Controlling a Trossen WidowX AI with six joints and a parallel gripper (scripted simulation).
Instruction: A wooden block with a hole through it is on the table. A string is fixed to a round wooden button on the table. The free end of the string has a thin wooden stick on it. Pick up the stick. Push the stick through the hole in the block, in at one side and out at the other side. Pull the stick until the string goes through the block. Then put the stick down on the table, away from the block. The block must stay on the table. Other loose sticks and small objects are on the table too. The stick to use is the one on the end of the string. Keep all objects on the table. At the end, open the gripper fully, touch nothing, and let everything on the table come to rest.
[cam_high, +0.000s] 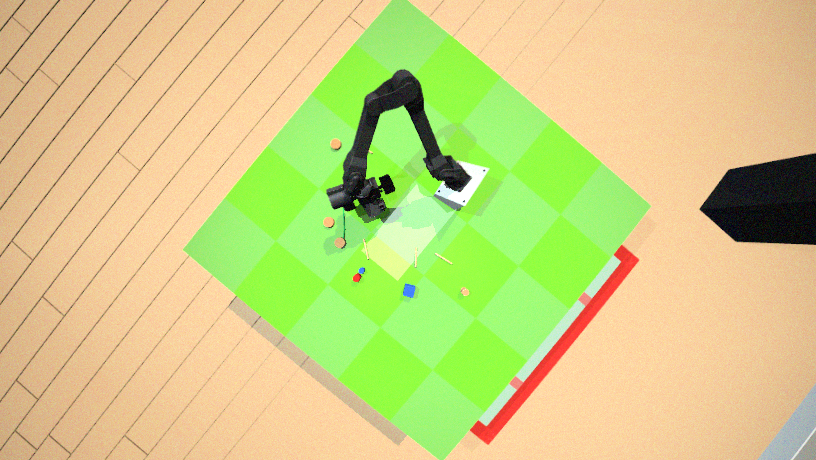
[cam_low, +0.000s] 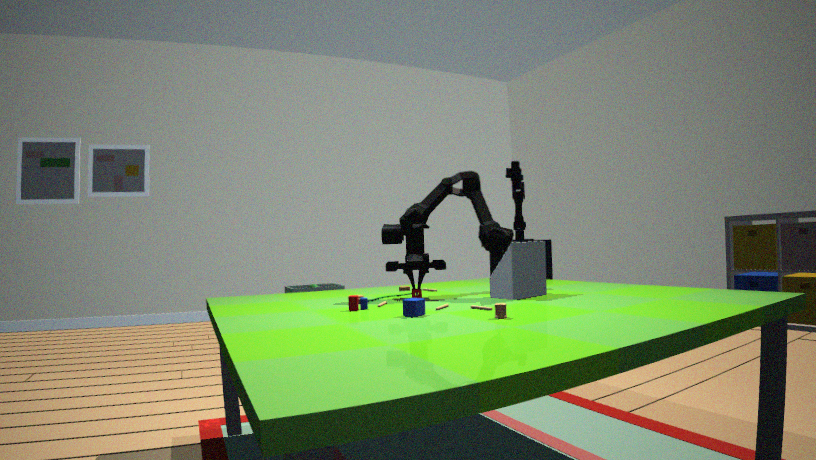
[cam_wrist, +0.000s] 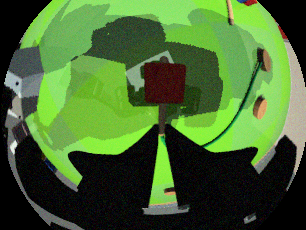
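My gripper tip is now 10 mm to the right of the thin wooden stick and 10 mm short of it. Also, from my gripper tip: red cylinder 270 mm ahead, 150 mm to the left, 10 mm above; then round wooden button 210 mm ahead, 20 mm to the left, 10 mm below; then red block 40 mm to the left, 20 mm ahead.
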